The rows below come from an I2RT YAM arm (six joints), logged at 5 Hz.
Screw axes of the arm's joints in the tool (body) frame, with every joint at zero. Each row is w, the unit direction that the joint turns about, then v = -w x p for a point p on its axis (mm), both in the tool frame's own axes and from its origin. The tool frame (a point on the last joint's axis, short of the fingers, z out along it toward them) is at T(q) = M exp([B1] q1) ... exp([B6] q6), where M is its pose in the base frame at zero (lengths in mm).
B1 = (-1, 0, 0, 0, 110.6, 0)
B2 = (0, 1, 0, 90.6, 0, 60)
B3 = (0, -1, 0, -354.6, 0, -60)
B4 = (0, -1, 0, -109.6, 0, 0)
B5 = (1, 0, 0, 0, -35.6, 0)
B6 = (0, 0, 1, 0, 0, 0)
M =
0 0 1 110.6
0 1 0 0
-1 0 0 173.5
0 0 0 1
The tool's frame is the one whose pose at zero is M.
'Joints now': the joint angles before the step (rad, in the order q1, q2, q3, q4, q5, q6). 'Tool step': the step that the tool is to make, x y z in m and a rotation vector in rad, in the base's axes. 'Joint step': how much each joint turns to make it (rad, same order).
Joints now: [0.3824 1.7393 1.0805 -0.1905 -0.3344 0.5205]
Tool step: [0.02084 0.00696 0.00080 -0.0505 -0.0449 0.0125]
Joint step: [0.0000 0.0740 0.0943 -0.0142 0.0394 -0.0541]
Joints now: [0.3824 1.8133 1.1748 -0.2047 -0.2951 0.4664]
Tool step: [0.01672 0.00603 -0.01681 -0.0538 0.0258 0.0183]
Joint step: [0.0000 0.0973 0.0739 -0.0324 0.0190 -0.0416]
